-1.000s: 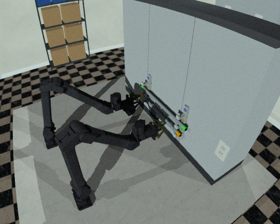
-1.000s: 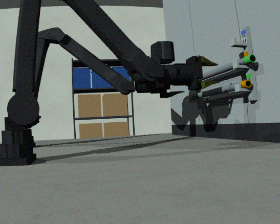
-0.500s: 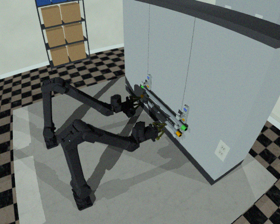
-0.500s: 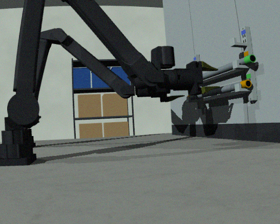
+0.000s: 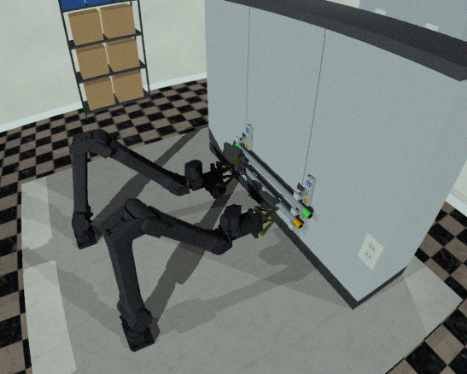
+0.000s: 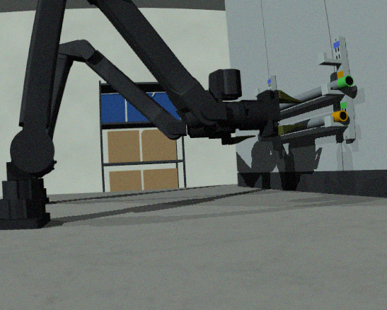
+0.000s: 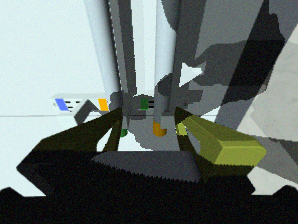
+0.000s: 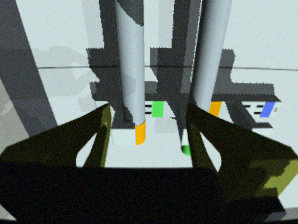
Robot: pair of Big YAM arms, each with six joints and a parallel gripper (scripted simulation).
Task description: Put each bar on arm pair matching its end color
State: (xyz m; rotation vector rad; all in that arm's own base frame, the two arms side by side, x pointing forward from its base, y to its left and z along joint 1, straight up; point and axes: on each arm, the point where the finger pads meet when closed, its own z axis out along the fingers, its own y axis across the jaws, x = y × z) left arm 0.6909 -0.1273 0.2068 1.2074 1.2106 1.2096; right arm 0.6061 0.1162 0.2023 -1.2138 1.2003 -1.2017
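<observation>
My left hand is 160 mm to the left of the orange-ended bar, 50 mm short of it and 20 mm above it. Round my left hand: green-ended bar 170 mm to the right, 50 mm ahead, 50 mm above; grey cabinet wall 240 mm ahead, 240 mm above, 150 mm to the right; wall outlet 680 mm to the right, 90 mm above, 10 mm ahead.
The orange-ended bar lies 140 mm to the left of my right hand, 90 mm ahead of it and 20 mm below it. Also, from my right hand: green-ended bar 130 mm to the left, 100 mm ahead, 60 mm above; then grey cabinet wall 290 mm ahead, 250 mm above, 150 mm to the left; then wall outlet 380 mm to the right, 100 mm above, 60 mm ahead.
</observation>
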